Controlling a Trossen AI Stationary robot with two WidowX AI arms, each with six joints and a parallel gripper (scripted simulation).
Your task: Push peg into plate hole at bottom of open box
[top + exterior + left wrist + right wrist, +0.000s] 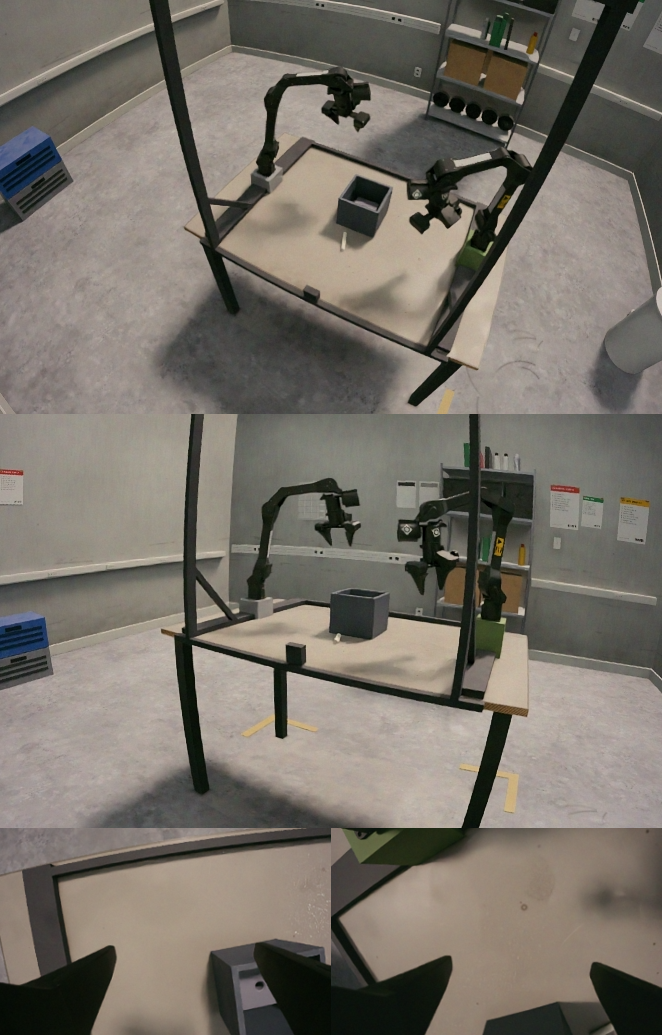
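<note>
The peg lies 280 mm to the left of my right hand, 210 mm below it and 50 mm behind it.
</note>
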